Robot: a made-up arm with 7 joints. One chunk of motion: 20 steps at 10 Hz.
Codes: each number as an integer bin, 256 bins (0 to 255) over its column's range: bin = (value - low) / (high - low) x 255, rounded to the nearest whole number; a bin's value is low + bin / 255 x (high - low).
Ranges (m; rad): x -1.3..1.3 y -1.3..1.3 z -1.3..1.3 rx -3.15..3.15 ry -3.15..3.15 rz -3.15..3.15
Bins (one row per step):
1: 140 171 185 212 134 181
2: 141 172 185 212 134 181
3: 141 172 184 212 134 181
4: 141 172 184 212 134 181
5: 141 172 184 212 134 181
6: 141 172 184 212 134 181
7: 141 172 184 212 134 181
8: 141 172 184 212 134 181
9: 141 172 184 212 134 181
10: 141 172 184 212 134 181
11: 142 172 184 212 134 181
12: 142 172 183 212 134 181
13: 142 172 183 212 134 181
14: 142 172 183 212 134 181
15: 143 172 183 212 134 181
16: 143 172 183 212 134 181
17: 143 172 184 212 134 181
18: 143 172 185 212 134 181
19: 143 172 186 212 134 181
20: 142 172 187 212 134 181
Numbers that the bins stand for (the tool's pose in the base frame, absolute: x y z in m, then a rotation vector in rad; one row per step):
1: 0.1275 0.4435 0.5863 2.0876 0.1606 1.3218
2: 0.1376 0.4537 0.5863 2.0876 0.1606 1.3218
3: 0.1376 0.4537 0.5761 2.0876 0.1606 1.3218
4: 0.1376 0.4537 0.5761 2.0876 0.1606 1.3218
5: 0.1376 0.4537 0.5761 2.0876 0.1606 1.3218
6: 0.1376 0.4537 0.5761 2.0876 0.1606 1.3218
7: 0.1376 0.4537 0.5761 2.0876 0.1606 1.3218
8: 0.1376 0.4537 0.5761 2.0876 0.1606 1.3218
9: 0.1376 0.4537 0.5761 2.0876 0.1606 1.3218
10: 0.1376 0.4537 0.5761 2.0876 0.1606 1.3218
11: 0.1478 0.4537 0.5761 2.0876 0.1606 1.3218
12: 0.1478 0.4537 0.5659 2.0876 0.1606 1.3218
13: 0.1478 0.4537 0.5659 2.0876 0.1606 1.3218
14: 0.1478 0.4537 0.5659 2.0876 0.1606 1.3218
15: 0.1580 0.4537 0.5659 2.0876 0.1606 1.3218
16: 0.1580 0.4537 0.5659 2.0876 0.1606 1.3218
17: 0.1580 0.4537 0.5761 2.0876 0.1606 1.3218
18: 0.1580 0.4537 0.5863 2.0876 0.1606 1.3218
19: 0.1580 0.4537 0.5965 2.0876 0.1606 1.3218
20: 0.1478 0.4537 0.6067 2.0876 0.1606 1.3218

